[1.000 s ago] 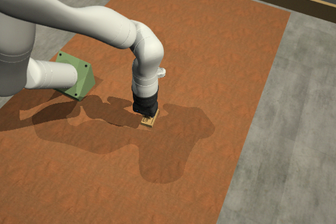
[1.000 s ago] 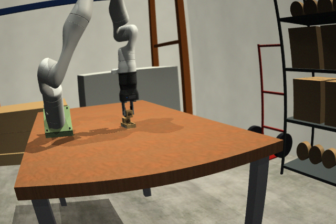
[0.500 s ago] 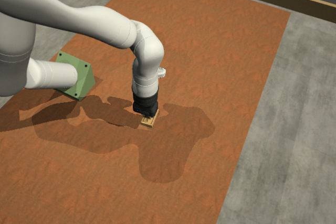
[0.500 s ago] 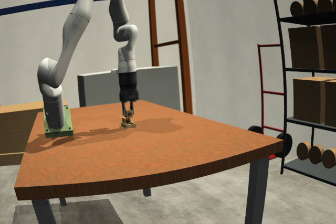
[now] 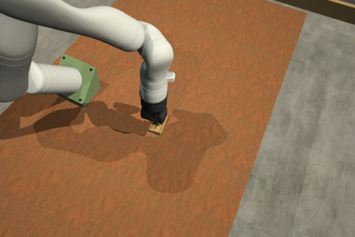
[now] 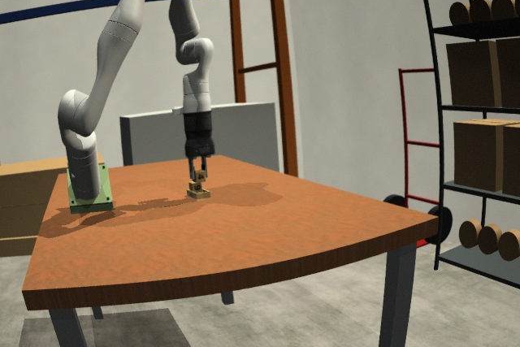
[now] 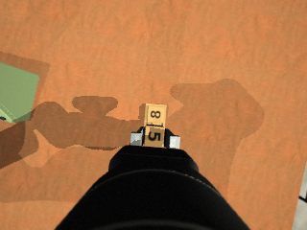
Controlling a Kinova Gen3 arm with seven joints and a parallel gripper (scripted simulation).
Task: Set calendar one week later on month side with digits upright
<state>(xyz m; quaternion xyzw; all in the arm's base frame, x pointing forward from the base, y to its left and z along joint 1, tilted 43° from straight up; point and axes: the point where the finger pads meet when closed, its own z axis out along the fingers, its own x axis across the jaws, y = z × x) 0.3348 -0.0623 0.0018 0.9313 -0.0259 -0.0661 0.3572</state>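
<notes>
My gripper is now 60 mm above the wooden calendar tray and 20 mm to the right of it.
</notes>
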